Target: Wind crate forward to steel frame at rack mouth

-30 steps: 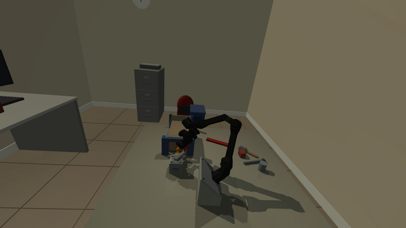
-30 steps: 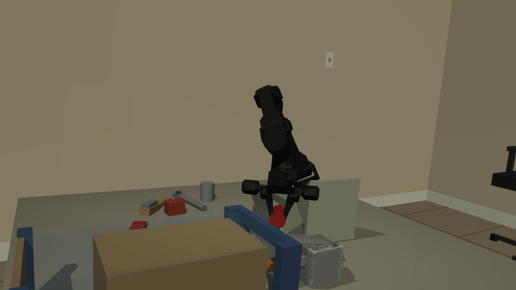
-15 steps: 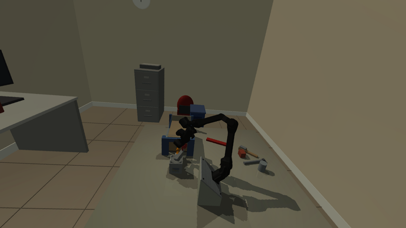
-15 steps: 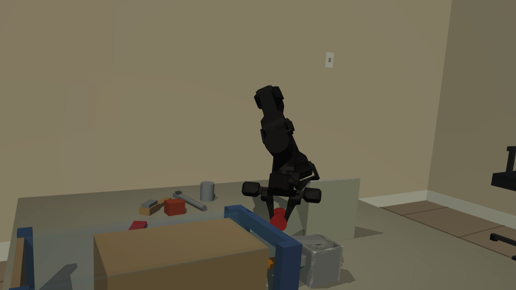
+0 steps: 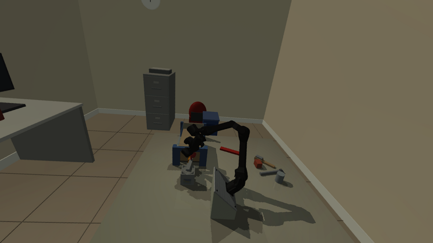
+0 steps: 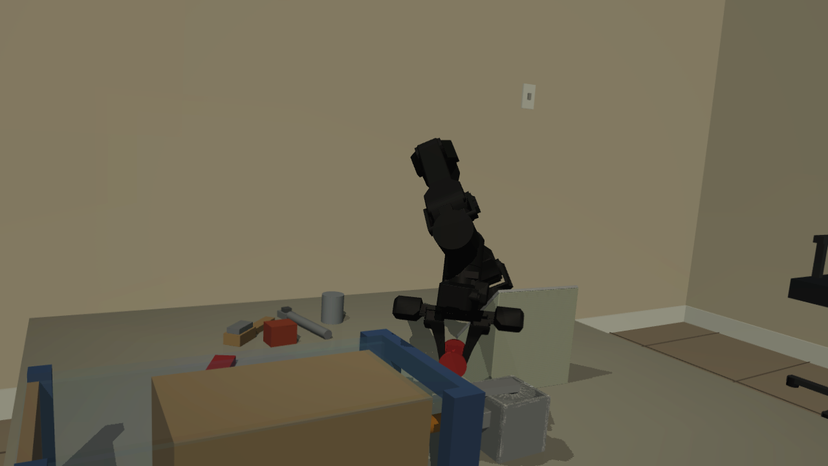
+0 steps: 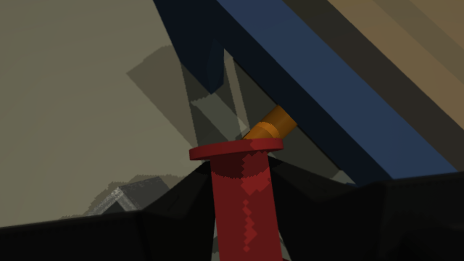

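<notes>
The winch handle is 5 cm behind my gripper tip, 3 cm below it and 1 cm to the right of it. The rest, counted from my gripper tip: clear-panelled cubby 29 cm ahead, 2 cm below; then grey winch 13 cm behind, 10 cm below, 1 cm to the right; then red knob 2 cm to the right, 1 cm behind.
</notes>
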